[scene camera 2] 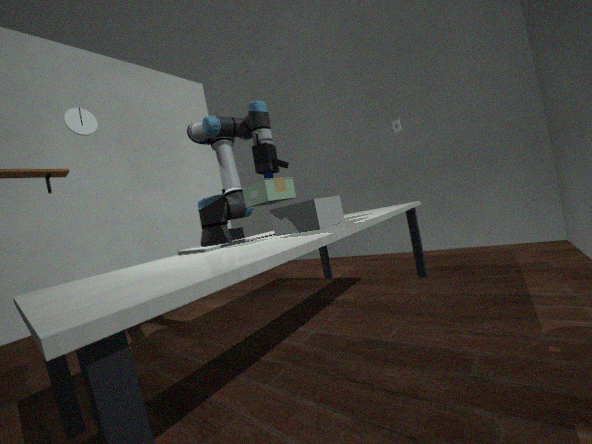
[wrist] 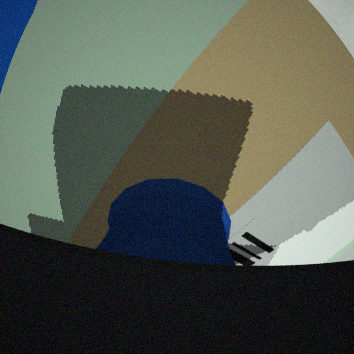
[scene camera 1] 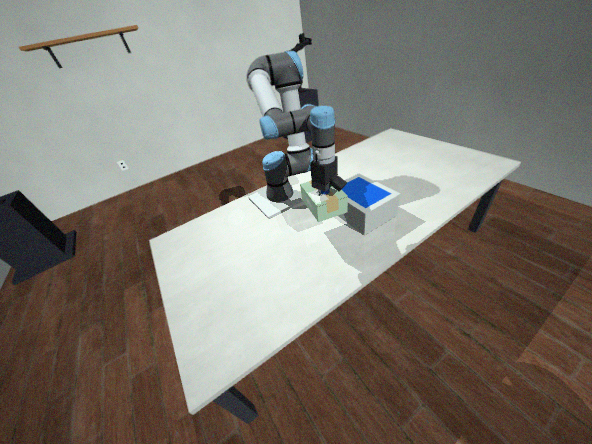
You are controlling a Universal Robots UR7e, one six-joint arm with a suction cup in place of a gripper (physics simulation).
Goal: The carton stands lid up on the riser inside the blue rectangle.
The suction cup (wrist: 164, 218) holds a carton (scene camera 1: 323, 206), clear of everything else. A riser (scene camera 1: 370, 204) sits on the table.
